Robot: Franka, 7 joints.
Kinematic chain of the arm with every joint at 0, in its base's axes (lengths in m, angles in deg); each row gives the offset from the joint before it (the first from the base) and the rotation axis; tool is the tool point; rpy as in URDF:
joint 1: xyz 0 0 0.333 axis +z
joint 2: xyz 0 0 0 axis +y
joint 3: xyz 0 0 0.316 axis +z
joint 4: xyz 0.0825 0 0 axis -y
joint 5: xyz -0.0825 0 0.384 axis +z
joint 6: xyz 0 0 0 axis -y
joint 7: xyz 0.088 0 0 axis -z
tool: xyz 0 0 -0.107 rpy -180 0 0
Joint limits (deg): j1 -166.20..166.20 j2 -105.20..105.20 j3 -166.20..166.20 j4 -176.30..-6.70 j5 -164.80..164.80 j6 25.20..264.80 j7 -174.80..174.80
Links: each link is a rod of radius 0.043 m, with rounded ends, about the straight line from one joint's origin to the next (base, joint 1, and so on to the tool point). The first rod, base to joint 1, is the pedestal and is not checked.
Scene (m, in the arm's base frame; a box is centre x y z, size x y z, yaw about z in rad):
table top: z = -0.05
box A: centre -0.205 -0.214 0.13 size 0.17 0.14 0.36 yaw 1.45
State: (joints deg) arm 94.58 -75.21 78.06 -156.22 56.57 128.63 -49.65
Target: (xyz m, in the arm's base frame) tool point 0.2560 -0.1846 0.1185
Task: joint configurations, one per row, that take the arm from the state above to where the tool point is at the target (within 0.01 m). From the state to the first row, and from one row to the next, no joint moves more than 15 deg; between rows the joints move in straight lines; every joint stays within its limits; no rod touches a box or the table.
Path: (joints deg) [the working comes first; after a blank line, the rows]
Joints at the target: 161.51 -23.00 151.93 -149.48 64.28 96.33 -49.65
Straight joint move there: touches box A.

1: 104.81 -71.69 82.11 -146.13 61.92 123.02 -46.61
2: 115.04 -68.17 86.16 -136.04 67.27 117.41 -43.56
3: 125.27 -64.65 90.21 -125.95 72.62 111.80 -40.52
4: 132.52 -56.32 102.56 -130.66 70.95 108.70 -42.35
5: 139.77 -47.99 114.90 -135.36 69.28 105.61 -44.17
6: 147.02 -39.66 127.25 -140.07 67.62 102.52 -46.00
7: 154.27 -31.33 139.59 -144.77 65.95 99.42 -47.82
8: 161.51 -23.00 151.93 -149.48 64.28 96.33 -49.65

